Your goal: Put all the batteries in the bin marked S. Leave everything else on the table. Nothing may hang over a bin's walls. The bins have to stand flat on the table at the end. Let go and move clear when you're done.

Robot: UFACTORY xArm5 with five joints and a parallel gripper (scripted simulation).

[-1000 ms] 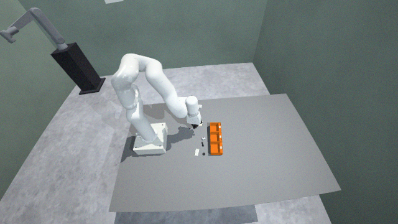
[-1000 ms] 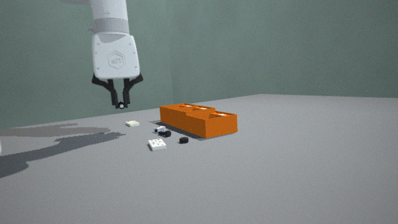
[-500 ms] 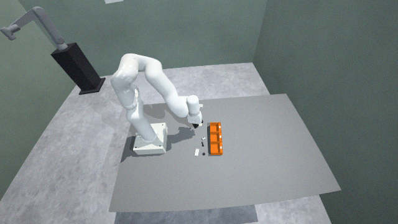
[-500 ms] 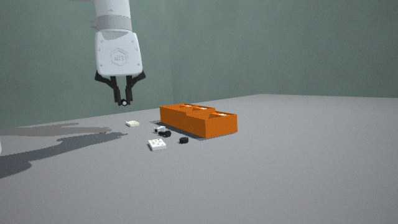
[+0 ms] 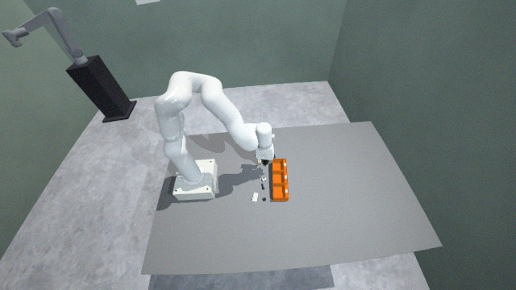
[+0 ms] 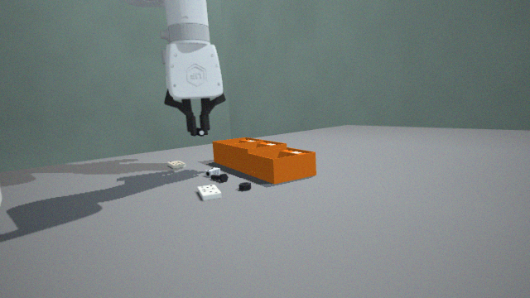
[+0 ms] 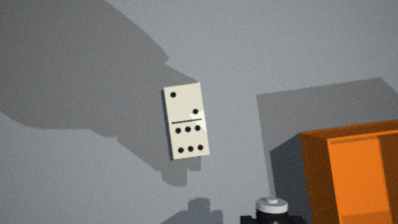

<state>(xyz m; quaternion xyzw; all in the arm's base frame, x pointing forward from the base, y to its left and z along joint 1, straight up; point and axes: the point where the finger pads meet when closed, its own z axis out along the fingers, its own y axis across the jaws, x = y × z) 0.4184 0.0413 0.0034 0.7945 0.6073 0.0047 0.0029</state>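
The orange compartment is 9 cm to the right of my hand, 7 cm below it and 7 cm ahead of it. Round my hand: black battery 1 cm below; silver-white piece 8 cm to the right, 8 cm below, 2 cm behind; cream domino 8 cm below, 7 cm to the left, 3 cm behind.
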